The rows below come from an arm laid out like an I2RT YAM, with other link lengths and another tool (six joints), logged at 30 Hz.
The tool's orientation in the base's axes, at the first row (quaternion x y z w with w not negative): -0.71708, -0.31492, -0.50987, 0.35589
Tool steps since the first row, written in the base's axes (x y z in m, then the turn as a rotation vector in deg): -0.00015, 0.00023, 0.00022, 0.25, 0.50, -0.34; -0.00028, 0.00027, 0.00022, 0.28, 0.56, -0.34; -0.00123, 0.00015, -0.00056, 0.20, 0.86, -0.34; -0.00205, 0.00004, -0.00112, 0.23, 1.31, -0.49; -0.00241, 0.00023, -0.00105, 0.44, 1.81, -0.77; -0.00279, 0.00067, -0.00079, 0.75, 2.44, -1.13; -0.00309, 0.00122, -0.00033, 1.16, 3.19, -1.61; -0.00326, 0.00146, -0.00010, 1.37, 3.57, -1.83; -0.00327, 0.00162, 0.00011, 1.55, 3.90, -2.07; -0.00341, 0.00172, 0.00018, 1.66, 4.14, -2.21; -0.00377, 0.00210, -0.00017, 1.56, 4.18, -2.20; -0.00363, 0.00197, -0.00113, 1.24, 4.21, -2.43; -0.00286, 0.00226, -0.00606, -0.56, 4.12, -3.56
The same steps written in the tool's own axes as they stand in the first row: 0.00019, -0.00029, 0.00007, -0.21, -0.01, 0.62; 0.00016, -0.00042, 0.00003, -0.20, -0.01, 0.68; -0.00087, -0.00098, -0.00037, -0.19, -0.24, 0.89; -0.00164, -0.00148, -0.00075, -0.29, -0.44, 1.32; -0.00166, -0.00189, -0.00079, -0.45, -0.49, 1.90; -0.00148, -0.00249, -0.00068, -0.65, -0.51, 2.67; -0.00108, -0.00312, -0.00048, -0.93, -0.50, 3.61; -0.00088, -0.00344, -0.00042, -1.05, -0.50, 4.08; -0.00067, -0.00357, -0.00034, -1.19, -0.48, 4.50; -0.00064, -0.00375, -0.00034, -1.28, -0.50, 4.79; -0.00104, -0.00419, -0.00013, -1.29, -0.60, 4.77; -0.00193, -0.00382, 0.00005, -1.60, -0.84, 4.68; -0.00639, -0.00242, 0.00180, -3.19, -2.04, 3.95
